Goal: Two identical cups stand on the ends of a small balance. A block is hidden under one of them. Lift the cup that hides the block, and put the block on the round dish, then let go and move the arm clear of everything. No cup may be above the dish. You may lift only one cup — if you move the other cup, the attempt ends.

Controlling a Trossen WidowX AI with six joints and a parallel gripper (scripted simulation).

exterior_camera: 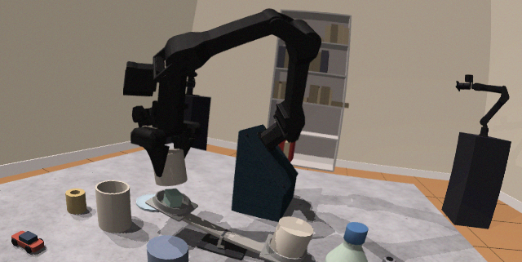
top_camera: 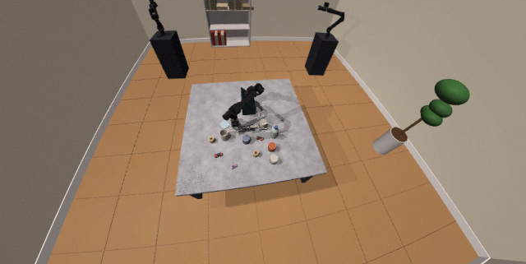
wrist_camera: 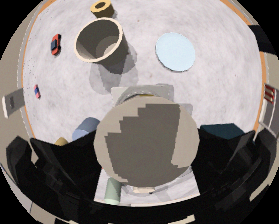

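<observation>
My gripper tip is 10 mm to the right of the block and 60 mm above it. From my gripper tip the other things lie so: pale blue round dish (70 mm behind, 120 mm to the right, 140 mm below); balance (10 mm behind, 140 mm to the left, 110 mm below); open beige cylinder (80 mm ahead, 110 mm to the right, 100 mm below).
</observation>
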